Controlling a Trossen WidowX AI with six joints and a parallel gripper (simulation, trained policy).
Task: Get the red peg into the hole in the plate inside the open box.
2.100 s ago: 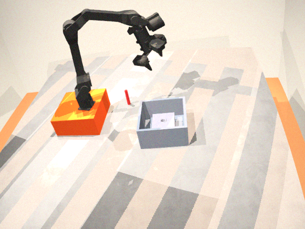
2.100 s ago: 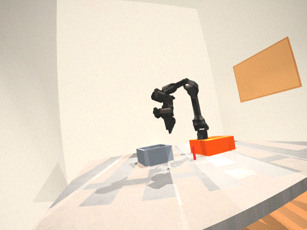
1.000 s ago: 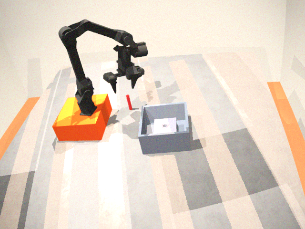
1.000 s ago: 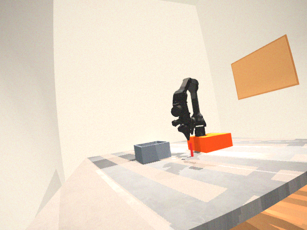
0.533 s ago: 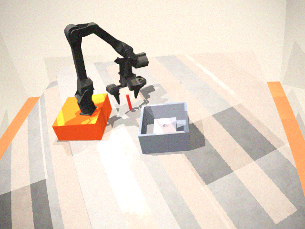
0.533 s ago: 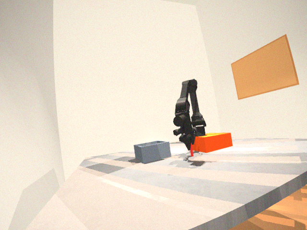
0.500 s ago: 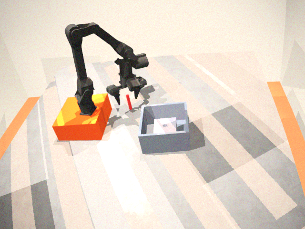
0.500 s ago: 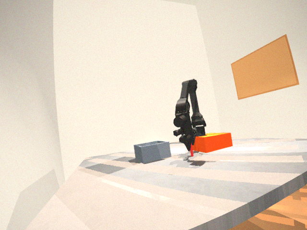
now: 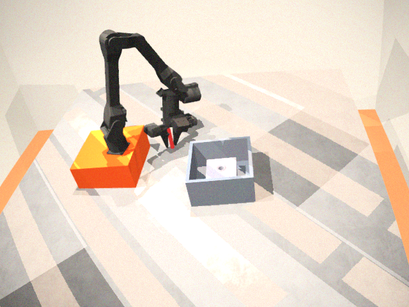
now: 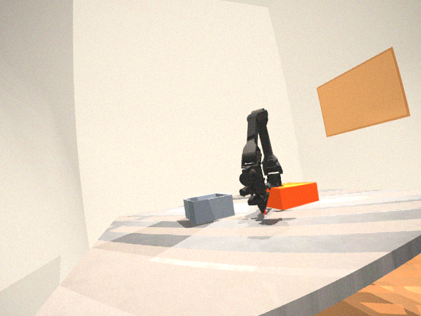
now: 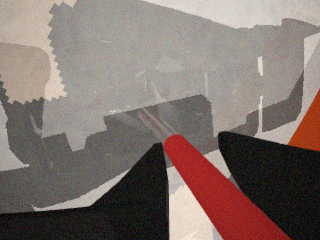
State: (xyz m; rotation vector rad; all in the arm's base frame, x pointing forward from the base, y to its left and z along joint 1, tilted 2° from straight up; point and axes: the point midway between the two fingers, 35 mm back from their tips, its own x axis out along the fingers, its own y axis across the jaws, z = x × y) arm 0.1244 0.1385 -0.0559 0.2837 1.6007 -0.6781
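Right now my gripper tip is 230 mm short of the plate, 140 mm to the left of it and 40 mm below it. The rest, counted from my gripper tip: red peg: 10 mm to the left, 30 mm above; grey box: 230 mm ahead, 140 mm to the right, 20 mm above.
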